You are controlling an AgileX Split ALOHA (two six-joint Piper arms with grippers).
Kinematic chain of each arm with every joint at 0, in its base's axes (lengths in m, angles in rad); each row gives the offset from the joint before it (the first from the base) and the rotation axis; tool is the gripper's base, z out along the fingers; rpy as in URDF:
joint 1: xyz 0 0 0.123 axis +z
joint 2: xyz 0 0 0 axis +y
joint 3: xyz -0.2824 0 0.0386 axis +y
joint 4: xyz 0.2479 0 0.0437 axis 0.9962 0 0.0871
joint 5: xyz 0 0 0 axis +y
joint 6: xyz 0.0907 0 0.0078 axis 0.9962 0 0.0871
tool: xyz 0 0 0 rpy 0 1.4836 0
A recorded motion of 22 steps. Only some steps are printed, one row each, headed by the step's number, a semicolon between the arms.
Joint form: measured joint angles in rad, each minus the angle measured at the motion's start. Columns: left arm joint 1, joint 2, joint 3, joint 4, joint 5, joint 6; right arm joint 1, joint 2, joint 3, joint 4, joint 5, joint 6.
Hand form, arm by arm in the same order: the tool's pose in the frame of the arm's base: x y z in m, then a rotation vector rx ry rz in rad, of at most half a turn. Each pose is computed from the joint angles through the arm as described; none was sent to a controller.
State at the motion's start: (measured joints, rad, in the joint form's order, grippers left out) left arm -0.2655 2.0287 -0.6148 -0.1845 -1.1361 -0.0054; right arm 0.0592 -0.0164 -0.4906 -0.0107 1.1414 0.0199
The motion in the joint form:
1: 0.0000 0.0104 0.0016 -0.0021 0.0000 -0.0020; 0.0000 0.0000 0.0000 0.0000 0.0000 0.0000
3: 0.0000 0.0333 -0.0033 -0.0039 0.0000 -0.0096; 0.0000 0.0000 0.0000 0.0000 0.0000 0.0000
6: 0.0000 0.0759 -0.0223 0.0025 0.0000 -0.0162; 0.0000 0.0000 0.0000 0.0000 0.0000 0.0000
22: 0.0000 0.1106 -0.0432 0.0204 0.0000 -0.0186; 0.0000 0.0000 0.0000 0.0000 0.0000 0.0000
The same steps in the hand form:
1: 0.3212 -0.0715 0.0998 0.0371 1.7779 -0.1037; -0.0098 -0.0015 0.2681 -0.0405 2.1177 0.0341
3: 0.3219 -0.0715 0.0931 0.0310 1.7958 -0.1046; -0.0098 -0.0015 0.2681 -0.0405 2.1177 0.0341
6: 0.3252 -0.0729 0.0820 0.0349 1.8189 -0.1078; -0.0098 -0.0015 0.2681 -0.0405 2.1177 0.0341
22: 0.3289 -0.0755 0.0737 0.0530 1.8318 -0.1163; -0.0098 -0.0015 0.2681 -0.0405 2.1177 0.0341

